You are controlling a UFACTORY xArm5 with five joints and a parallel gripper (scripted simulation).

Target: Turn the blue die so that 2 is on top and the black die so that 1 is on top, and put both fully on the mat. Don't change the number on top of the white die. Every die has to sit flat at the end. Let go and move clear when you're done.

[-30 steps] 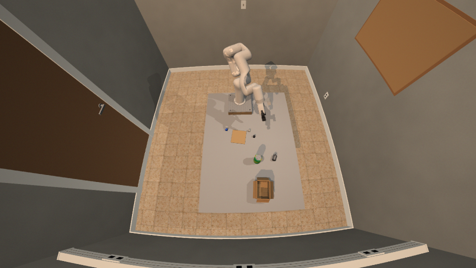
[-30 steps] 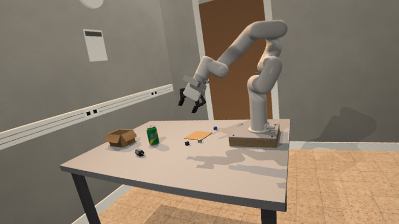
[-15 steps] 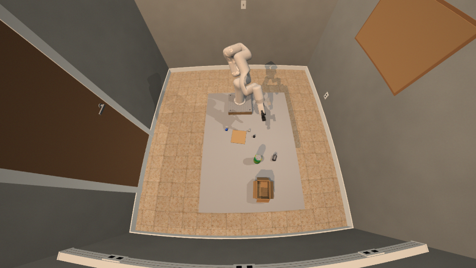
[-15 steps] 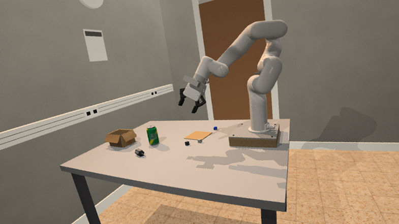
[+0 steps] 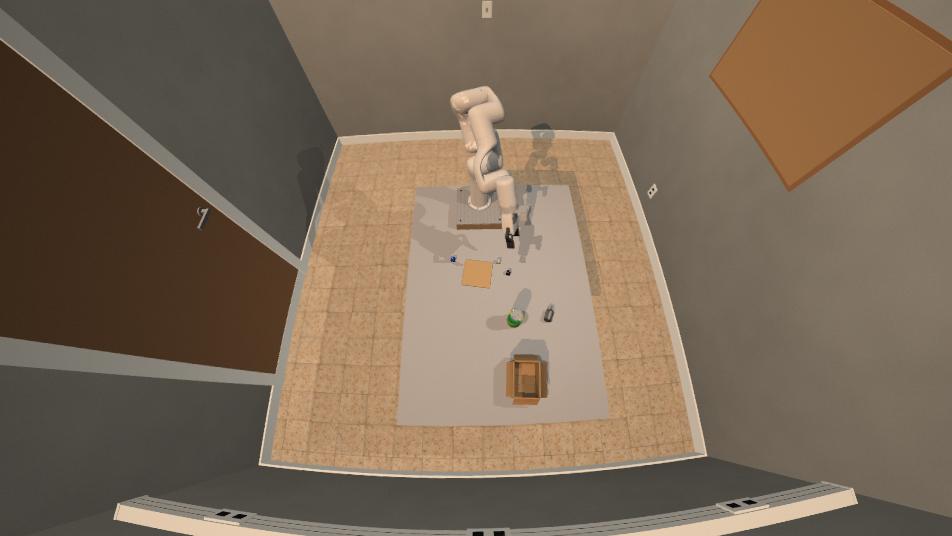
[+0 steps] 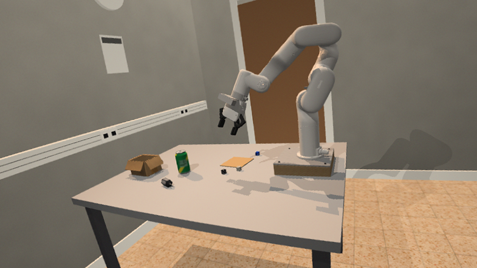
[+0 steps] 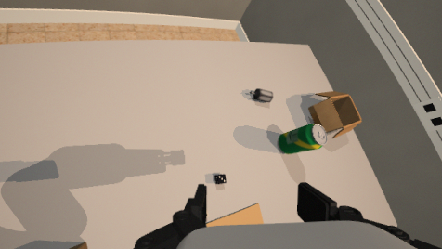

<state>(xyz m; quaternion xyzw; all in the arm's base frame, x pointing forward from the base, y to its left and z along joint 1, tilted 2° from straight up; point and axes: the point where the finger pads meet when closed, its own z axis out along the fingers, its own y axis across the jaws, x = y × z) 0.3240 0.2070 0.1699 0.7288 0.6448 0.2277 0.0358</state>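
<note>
Now: the white die 220 mm below my hand, 50 mm to the right of it and 10 mm ahead of it. From my hand the other things lie so: mat 230 mm below, 140 mm to the right, 90 mm ahead; green can 300 mm ahead, 170 mm below, 60 mm to the left; black die 220 mm below, 60 mm ahead, 10 mm to the left.
</note>
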